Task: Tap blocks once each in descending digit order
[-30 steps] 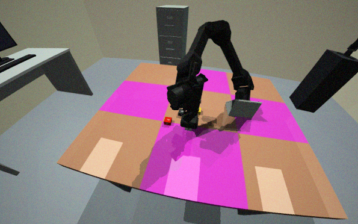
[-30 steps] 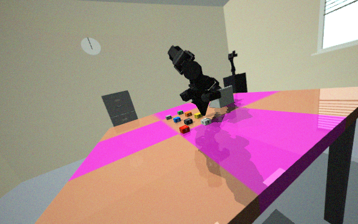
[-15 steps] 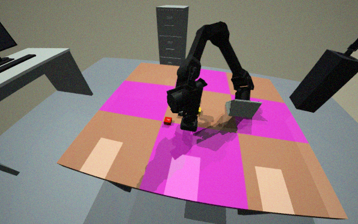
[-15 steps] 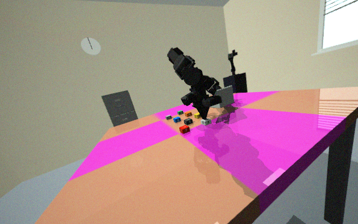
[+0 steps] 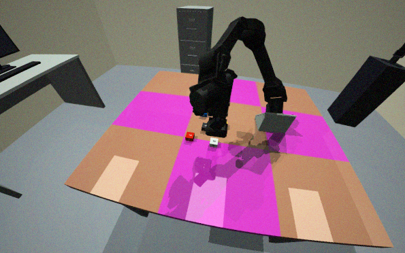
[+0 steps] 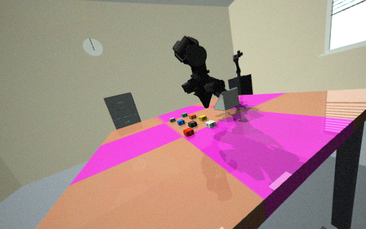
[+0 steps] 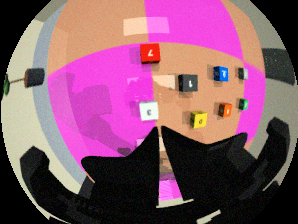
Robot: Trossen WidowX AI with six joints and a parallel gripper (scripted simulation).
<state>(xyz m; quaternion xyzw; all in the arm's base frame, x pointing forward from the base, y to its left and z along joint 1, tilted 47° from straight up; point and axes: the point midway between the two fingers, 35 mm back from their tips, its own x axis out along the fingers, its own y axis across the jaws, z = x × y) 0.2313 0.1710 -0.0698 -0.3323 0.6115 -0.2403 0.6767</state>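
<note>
My gripper tip is now 11 cm short of the grey block, 27 cm to the left of it and 7 cm above it. The rest, counted from my gripper tip: white block: 1 cm to the left, 7 cm below; then yellow block: 2 cm behind, 10 cm to the right, 7 cm below; then black block: 5 cm ahead, 7 cm to the right, 7 cm below.
</note>
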